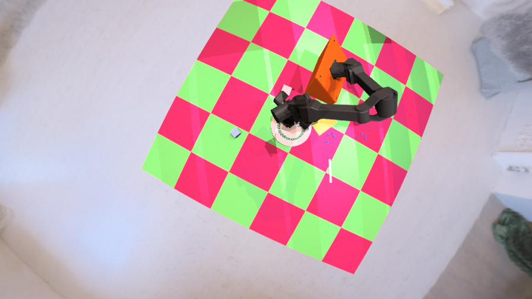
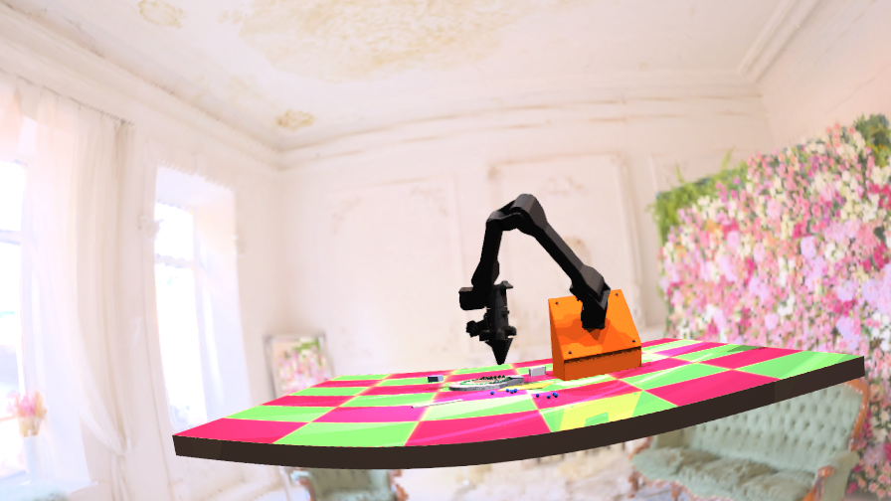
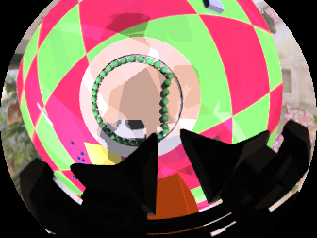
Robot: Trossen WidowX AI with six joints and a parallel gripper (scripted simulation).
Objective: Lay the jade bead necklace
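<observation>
Now: the round bead board 40 mm ahead of my gripper tip, 40 mm to the left of it and 40 mm below it. Round my gripper tip: pale blue cube (210 mm ahead, 180 mm to the right, 40 mm below); white cube (100 mm behind, 80 mm to the right, 40 mm below); yellow patch (70 mm behind, 160 mm to the left, 50 mm below).
</observation>
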